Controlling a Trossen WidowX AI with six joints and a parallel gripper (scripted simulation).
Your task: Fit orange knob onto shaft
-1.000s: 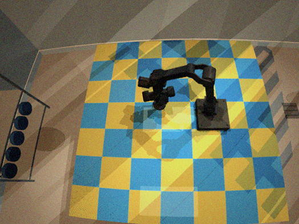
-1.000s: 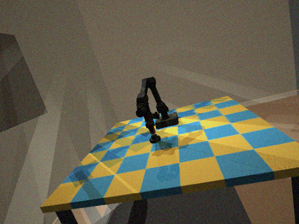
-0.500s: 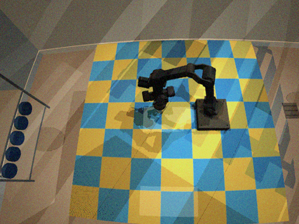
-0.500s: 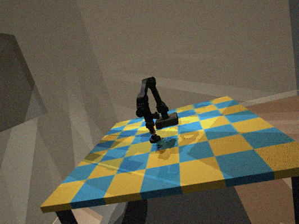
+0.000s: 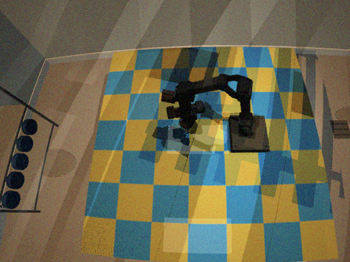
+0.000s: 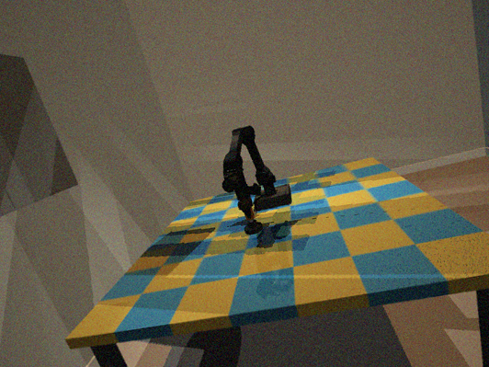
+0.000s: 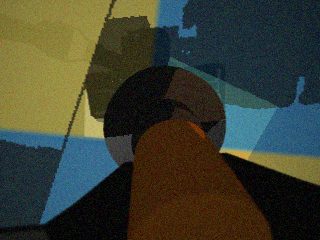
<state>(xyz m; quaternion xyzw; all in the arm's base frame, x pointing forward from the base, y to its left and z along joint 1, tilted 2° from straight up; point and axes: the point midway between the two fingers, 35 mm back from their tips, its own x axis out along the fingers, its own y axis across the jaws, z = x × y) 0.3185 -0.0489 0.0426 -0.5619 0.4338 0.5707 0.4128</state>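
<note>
My gripper tip is 3 cm below the orange knob. From my gripper tip the other things lie so: dark round pedestal (4 cm below).
</note>
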